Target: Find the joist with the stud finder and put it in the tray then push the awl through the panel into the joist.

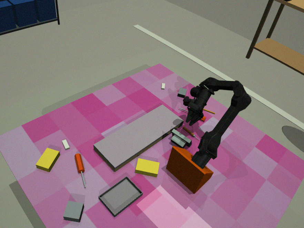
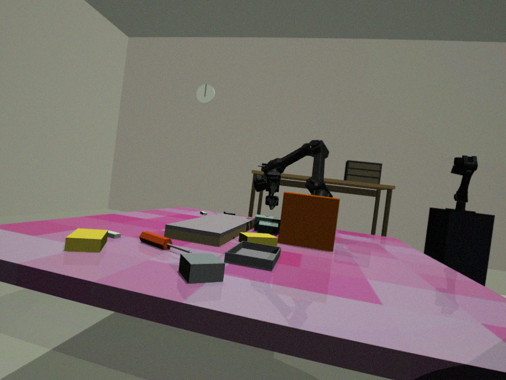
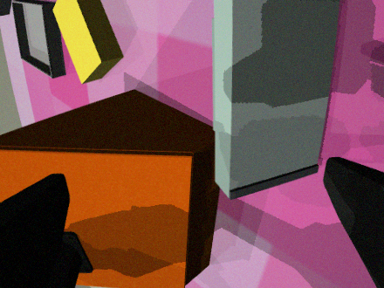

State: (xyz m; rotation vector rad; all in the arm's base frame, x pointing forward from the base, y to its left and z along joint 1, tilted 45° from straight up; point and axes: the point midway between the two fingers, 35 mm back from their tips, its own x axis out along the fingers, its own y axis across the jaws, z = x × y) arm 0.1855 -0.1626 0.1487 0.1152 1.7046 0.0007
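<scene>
Now: gripper tip 11 cm above the stud finder, 6 cm to the right of it and 2 cm past it. Round my gripper tip: indicator light: 11 cm below, 7 cm to the left, 3 cm behind; thin stick: 32 cm to the right, 13 cm below, 6 cm ahead; awl: 12 cm below, 7 cm to the right, 2 cm behind.
</scene>
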